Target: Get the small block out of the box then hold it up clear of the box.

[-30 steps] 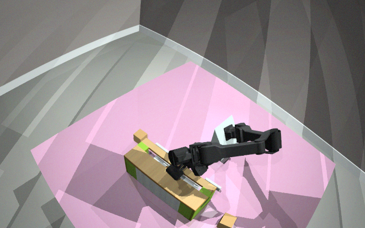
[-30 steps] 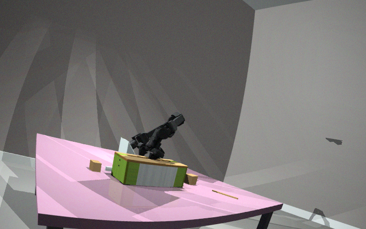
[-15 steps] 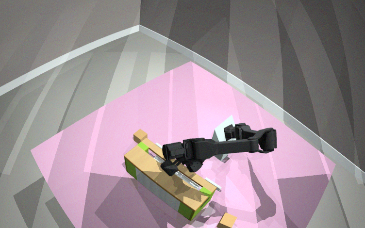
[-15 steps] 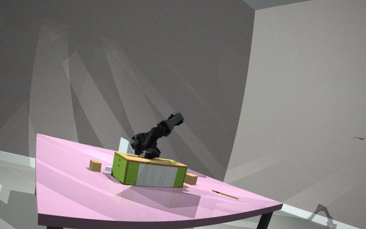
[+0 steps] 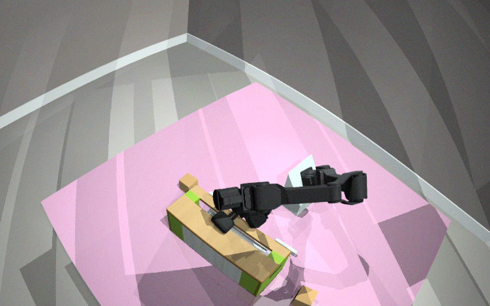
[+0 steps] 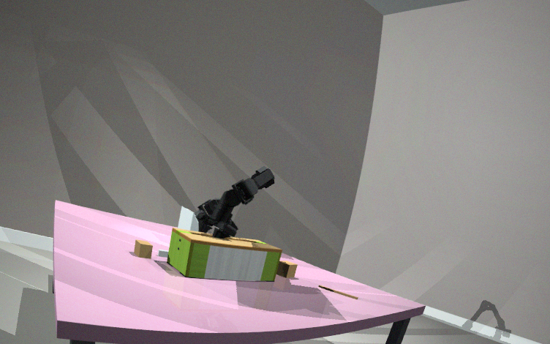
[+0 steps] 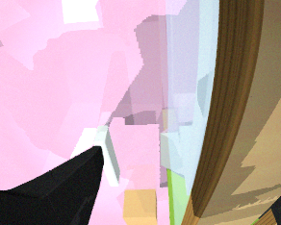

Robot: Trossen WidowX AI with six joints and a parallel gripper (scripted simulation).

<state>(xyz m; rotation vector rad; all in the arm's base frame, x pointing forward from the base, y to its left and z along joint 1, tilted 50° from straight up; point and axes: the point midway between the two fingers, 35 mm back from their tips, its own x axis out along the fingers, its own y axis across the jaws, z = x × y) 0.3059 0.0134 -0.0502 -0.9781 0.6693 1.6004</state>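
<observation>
Now: gripper tip 20 mm short of the box, 50 mm to the right of it and 20 mm above it. The rest, counted from my gripper tip: tan block 60 mm ahead, 10 mm to the right; thin stick 220 mm ahead, 470 mm to the left, 80 mm below.
</observation>
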